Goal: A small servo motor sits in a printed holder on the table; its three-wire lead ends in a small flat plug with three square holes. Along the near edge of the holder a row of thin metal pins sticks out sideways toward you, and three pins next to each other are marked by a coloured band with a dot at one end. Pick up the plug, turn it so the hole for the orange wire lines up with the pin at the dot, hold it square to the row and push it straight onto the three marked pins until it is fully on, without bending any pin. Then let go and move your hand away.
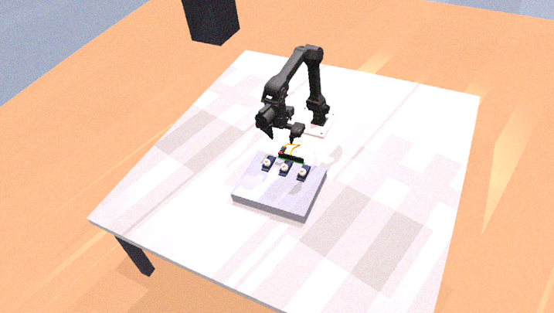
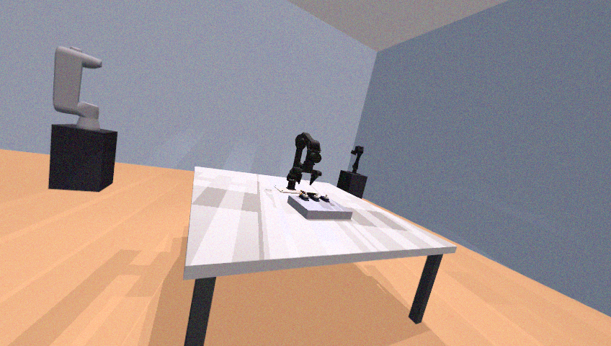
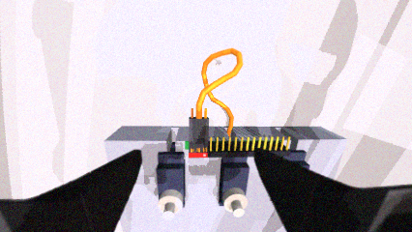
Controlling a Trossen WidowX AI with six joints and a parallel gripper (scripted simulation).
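The red band lies 4 cm below my gripper tip and 3 cm ahead of it. From my gripper tip the other things lie so: printed holder 18 cm ahead, 9 cm below, 6 cm to the left.
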